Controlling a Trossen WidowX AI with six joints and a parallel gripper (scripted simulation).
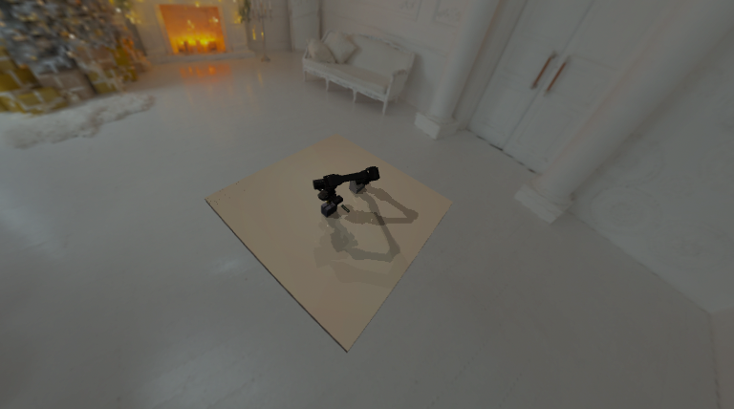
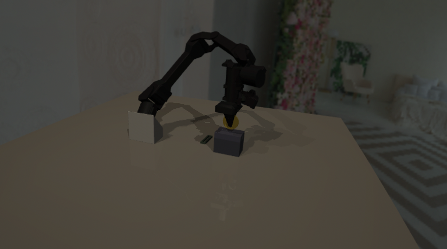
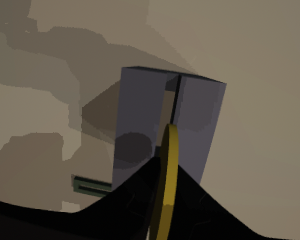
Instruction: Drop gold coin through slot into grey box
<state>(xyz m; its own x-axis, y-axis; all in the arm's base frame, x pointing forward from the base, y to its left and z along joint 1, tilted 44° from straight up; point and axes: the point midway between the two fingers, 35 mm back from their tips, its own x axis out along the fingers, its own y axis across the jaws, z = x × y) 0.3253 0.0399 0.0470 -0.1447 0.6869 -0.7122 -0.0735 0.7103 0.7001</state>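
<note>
Right now my gripper tip is 20 mm below the coin.
</note>
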